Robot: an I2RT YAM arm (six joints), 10 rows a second.
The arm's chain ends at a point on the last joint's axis. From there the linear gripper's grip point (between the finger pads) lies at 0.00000 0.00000 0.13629 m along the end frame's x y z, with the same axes.
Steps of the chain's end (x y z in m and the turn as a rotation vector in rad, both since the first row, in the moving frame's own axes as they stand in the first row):
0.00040 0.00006 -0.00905 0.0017 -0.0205 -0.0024
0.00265 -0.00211 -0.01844 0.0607 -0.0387 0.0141
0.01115 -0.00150 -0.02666 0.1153 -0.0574 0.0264
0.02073 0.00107 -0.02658 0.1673 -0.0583 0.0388
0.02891 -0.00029 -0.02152 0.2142 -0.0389 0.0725
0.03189 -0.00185 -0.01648 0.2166 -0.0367 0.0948
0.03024 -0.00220 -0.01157 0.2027 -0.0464 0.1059
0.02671 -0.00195 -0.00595 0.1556 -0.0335 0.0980
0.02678 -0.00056 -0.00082 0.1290 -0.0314 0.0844
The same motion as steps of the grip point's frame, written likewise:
-0.00239 -0.00017 -0.00908 0.0017 -0.0205 -0.0024
-0.00256 -0.01041 -0.01879 0.0607 -0.0387 0.0141
0.00356 -0.01727 -0.02779 0.1153 -0.0574 0.0264
0.01327 -0.02176 -0.02871 0.1673 -0.0583 0.0388
0.02471 -0.02942 -0.02474 0.2142 -0.0389 0.0725
0.02833 -0.03133 -0.01975 0.2166 -0.0367 0.0948
0.02543 -0.02991 -0.01450 0.2027 -0.0464 0.1059
0.02321 -0.02326 -0.00767 0.1556 -0.0335 0.0980
0.02326 -0.01825 -0.00202 0.1290 -0.0314 0.0844

